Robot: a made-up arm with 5 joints.
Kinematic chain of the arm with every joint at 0, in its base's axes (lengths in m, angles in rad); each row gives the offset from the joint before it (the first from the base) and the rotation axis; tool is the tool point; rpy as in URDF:
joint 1: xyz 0.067 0 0.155 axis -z
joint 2: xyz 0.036 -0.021 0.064 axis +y
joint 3: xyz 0.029 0 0.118 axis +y
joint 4: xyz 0.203 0 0.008 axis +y
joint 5: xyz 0.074 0.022 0 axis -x
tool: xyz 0 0 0 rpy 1.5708 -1.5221 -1.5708
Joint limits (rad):
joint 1: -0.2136..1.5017
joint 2: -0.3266..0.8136
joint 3: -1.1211..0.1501
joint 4: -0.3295..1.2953
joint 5: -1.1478..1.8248
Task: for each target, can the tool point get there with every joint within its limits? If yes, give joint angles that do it. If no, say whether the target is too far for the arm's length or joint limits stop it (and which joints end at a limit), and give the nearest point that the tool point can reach.
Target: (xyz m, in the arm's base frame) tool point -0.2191 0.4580 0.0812
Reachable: no: too far | nearest point 0.2789 0.0470 0.0597 | short by 0.646 m
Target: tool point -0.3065 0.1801 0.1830
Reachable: no: joint limits stop it (at a limit: joint 1, joint 2, joint 3, joint 4) | nearest point 0.0830 -0.2165 0.0597 | short by 0.569 m
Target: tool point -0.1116 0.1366 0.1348
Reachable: no: joint limits stop it (at a limit: joint 1, joint 2, joint 3, joint 4) | nearest point 0.2789 0.0470 0.0597 | short by 0.408 m
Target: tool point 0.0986 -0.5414 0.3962
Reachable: no: too far | nearest point 0.0961 -0.4066 0.3568 | short by 0.140 m
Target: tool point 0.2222 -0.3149 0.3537
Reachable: yes | joints 1.1157 0.1084 -0.2305 0.2874 -0.2538
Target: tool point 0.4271 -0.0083 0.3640
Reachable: yes | joints 0.0257 0.3174 -0.6252 0.6840 1.4899
